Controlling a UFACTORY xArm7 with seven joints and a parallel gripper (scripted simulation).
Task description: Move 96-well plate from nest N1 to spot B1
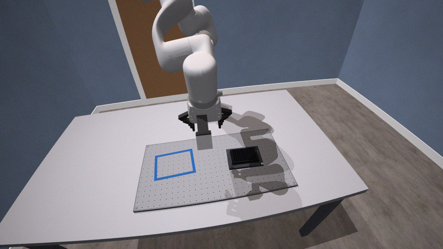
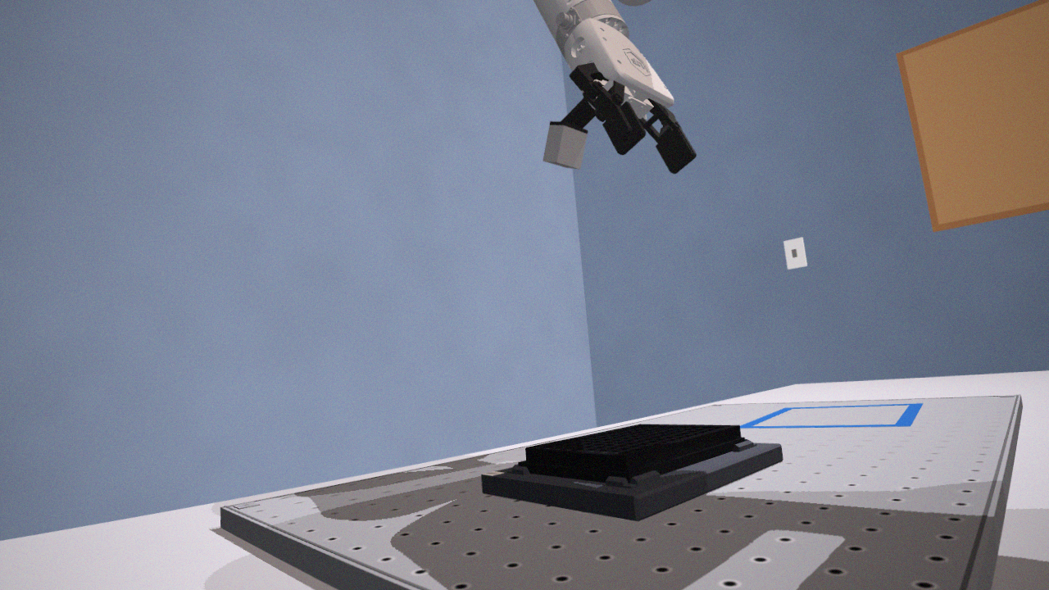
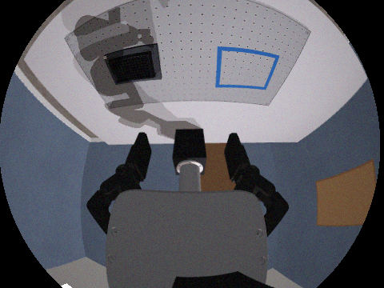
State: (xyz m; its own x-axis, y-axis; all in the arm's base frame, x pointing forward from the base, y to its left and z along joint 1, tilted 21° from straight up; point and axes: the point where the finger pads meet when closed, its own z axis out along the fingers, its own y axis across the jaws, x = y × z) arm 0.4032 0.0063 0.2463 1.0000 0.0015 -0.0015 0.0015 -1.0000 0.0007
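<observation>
Right now the black 96-well plate is 5 cm behind my hand, 16 cm to the left of it and 26 cm below it. Also, from my hand: dark plate nest N1 (5 cm behind, 16 cm to the left, 28 cm below); then label (23 cm to the left, 27 cm below).
</observation>
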